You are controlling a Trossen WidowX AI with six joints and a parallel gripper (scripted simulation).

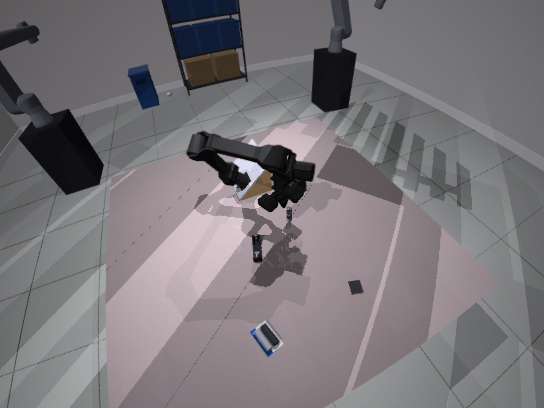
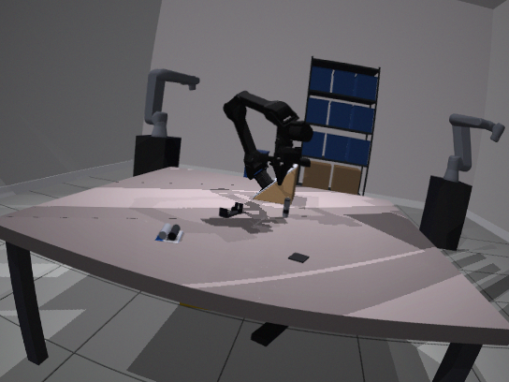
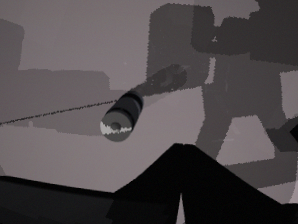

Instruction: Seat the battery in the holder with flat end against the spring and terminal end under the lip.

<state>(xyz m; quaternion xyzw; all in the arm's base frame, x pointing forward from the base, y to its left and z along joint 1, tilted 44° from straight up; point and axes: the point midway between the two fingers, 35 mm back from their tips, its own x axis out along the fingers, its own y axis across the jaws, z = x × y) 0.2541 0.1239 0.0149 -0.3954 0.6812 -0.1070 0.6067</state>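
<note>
The battery is 80 mm below my gripper tip, 30 mm to the left of it and 20 mm behind it.
</note>
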